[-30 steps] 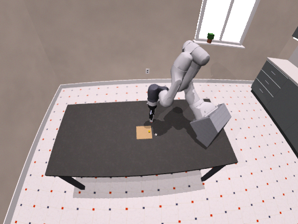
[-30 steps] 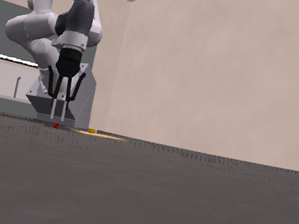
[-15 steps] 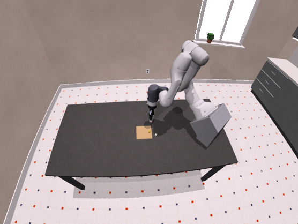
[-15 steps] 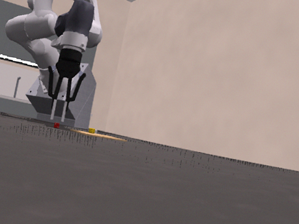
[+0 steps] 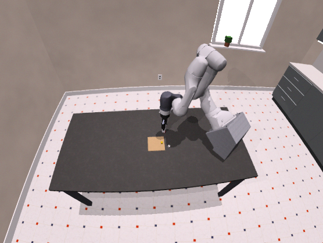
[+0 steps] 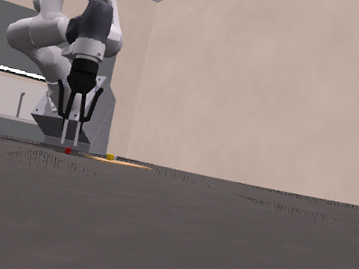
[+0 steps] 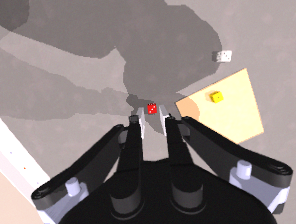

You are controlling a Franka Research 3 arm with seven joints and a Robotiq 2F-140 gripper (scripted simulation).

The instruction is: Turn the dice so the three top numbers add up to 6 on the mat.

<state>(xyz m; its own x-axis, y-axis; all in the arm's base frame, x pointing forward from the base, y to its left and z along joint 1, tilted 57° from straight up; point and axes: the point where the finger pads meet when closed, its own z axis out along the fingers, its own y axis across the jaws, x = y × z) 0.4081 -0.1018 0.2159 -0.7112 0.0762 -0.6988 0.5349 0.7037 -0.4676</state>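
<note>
Now: the red die 5 cm below my hand. Round my hand: tan mat (11 cm ahead, 9 cm to the left, 5 cm below); then yellow die (10 cm to the left, 6 cm ahead, 4 cm below); then white die (16 cm to the left, 5 cm below, 2 cm ahead).
</note>
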